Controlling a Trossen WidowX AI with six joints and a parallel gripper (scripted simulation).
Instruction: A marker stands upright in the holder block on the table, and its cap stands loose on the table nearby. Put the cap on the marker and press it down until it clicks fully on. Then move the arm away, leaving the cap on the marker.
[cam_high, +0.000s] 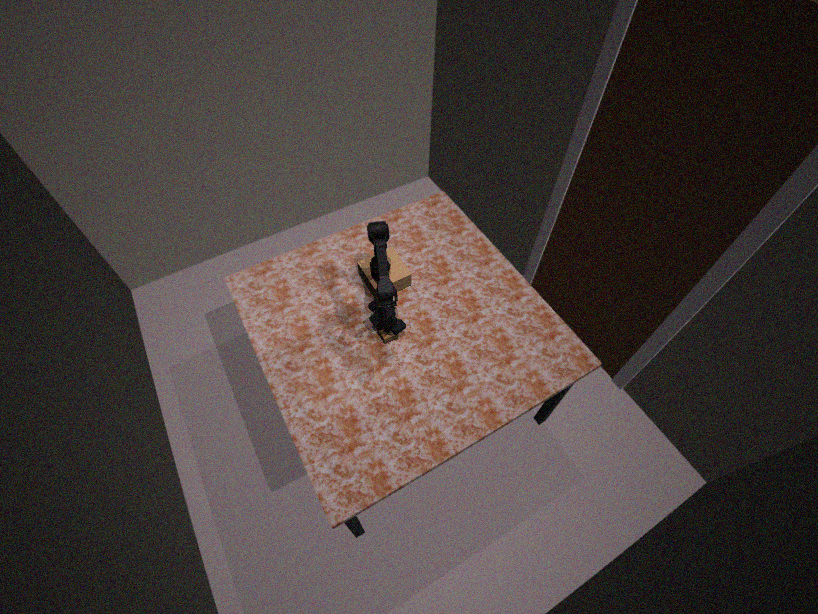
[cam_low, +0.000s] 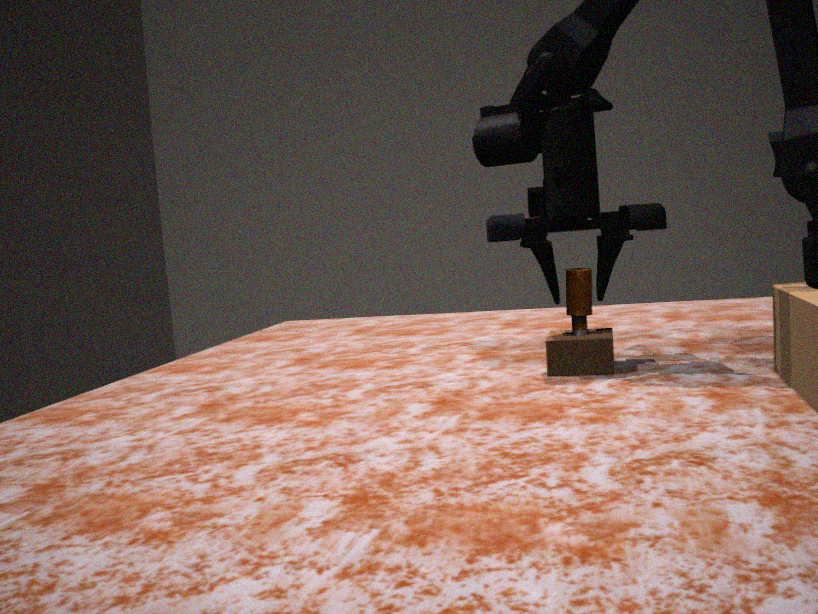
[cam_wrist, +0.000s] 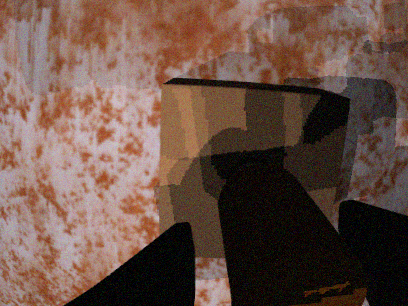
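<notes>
My gripper tip is now 10 mm below the orange cap. From my gripper tip the other things lie so: tan holder block 50 mm below.
</notes>
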